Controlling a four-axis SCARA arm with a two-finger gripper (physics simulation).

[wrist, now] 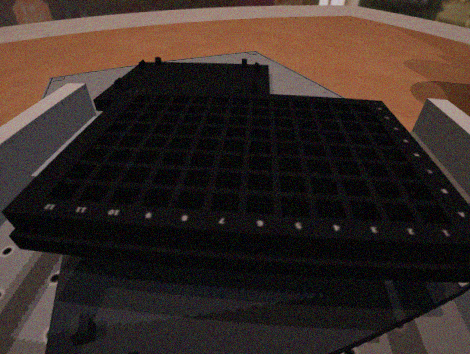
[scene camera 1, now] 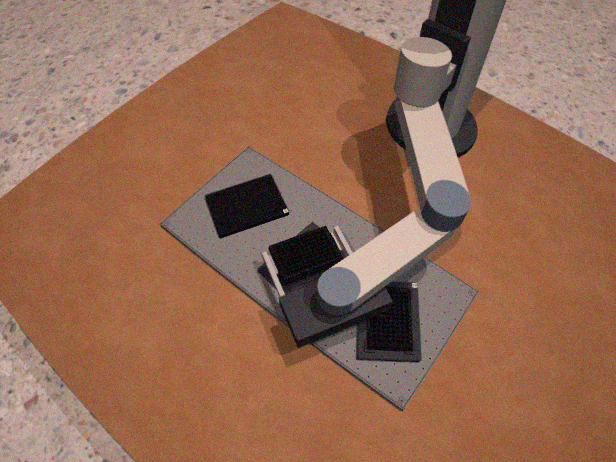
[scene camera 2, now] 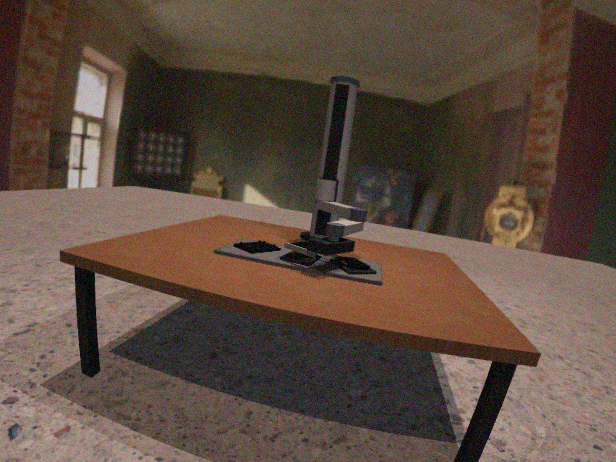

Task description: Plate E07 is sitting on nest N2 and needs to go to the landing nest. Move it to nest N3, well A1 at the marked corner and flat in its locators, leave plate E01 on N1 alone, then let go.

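Observation:
Plate E07 [scene camera 1: 306, 254] [wrist: 230, 165] is black and looks level. My gripper [scene camera 1: 301, 243] [wrist: 250, 109] is shut on its two short sides and holds it above nest N2 [wrist: 170, 315], which lies turned relative to the plate and is mostly hidden. The plate's column 1 and its lettered edge are at the right in the wrist view; the A1 corner is near right. Nest N3 [scene camera 1: 247, 205] [scene camera 2: 256, 246] [wrist: 200, 77] is black and bears no plate; its pale corner mark is at lower right in scene camera 1. Plate E01 [scene camera 1: 391, 325] [scene camera 2: 352, 264] sits on nest N1 [scene camera 1: 389, 356].
The grey perforated board [scene camera 1: 442, 300] [scene camera 2: 370, 278] carries the nests on the brown table [scene camera 1: 150, 300] [scene camera 2: 250, 295]. The arm's forearm [scene camera 1: 387, 250] reaches over the board from the column [scene camera 1: 477, 55] [scene camera 2: 347, 135]. The dark gripper body [scene camera 1: 310, 322] overhangs the board near plate E01.

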